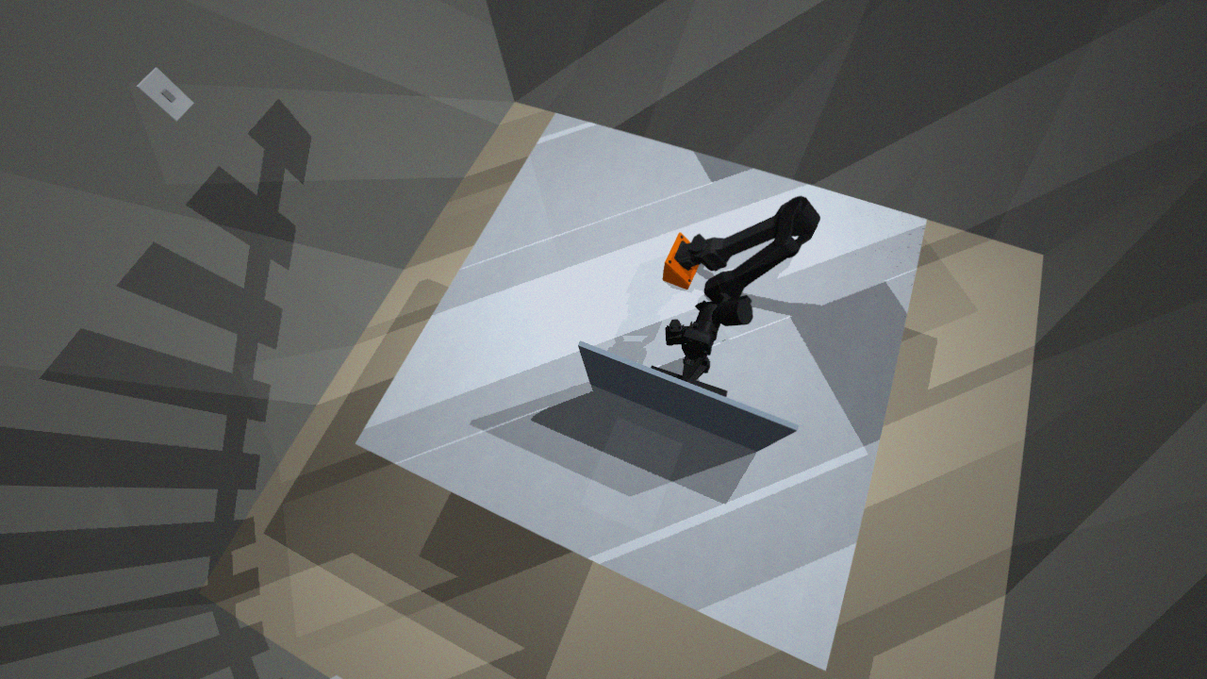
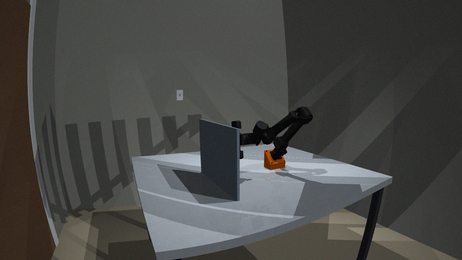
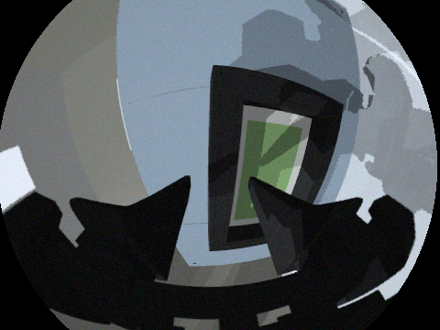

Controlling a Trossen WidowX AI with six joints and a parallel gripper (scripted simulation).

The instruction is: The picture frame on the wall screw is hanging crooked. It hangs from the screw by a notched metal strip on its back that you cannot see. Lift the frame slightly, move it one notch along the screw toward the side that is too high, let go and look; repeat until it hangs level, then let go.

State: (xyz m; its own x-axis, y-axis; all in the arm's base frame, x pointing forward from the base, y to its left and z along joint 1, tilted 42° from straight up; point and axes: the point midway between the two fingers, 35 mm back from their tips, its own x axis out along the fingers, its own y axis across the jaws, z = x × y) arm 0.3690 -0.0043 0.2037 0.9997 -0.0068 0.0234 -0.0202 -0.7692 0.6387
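Now: gripper tip 50 mm above the picture frame, 10 mm to the right of it and 10 mm short of it. Round my gripper tip: grey wall panel (60 mm below, 20 mm ahead).
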